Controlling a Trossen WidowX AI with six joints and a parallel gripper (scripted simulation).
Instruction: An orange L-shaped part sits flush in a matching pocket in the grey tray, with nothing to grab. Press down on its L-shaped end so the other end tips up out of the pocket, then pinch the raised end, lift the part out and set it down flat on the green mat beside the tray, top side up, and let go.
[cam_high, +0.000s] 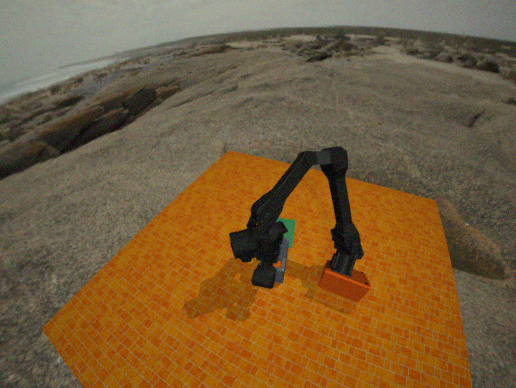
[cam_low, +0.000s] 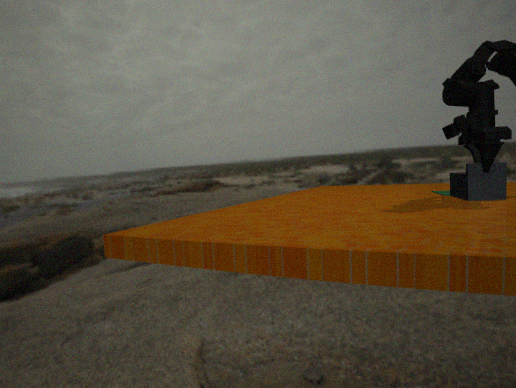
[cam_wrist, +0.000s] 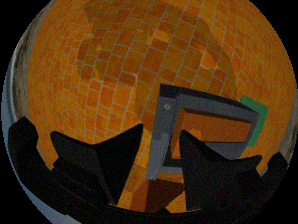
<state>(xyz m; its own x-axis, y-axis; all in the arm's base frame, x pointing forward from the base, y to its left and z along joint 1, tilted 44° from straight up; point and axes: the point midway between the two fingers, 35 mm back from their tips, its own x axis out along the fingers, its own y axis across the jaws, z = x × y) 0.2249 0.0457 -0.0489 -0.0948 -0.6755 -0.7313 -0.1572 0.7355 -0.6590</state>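
Right now the orange L-shaped part is 60 mm to the right of my gripper tip and 20 mm below it. Round my gripper tip: green mat: 30 mm ahead, 220 mm to the right, 80 mm below.
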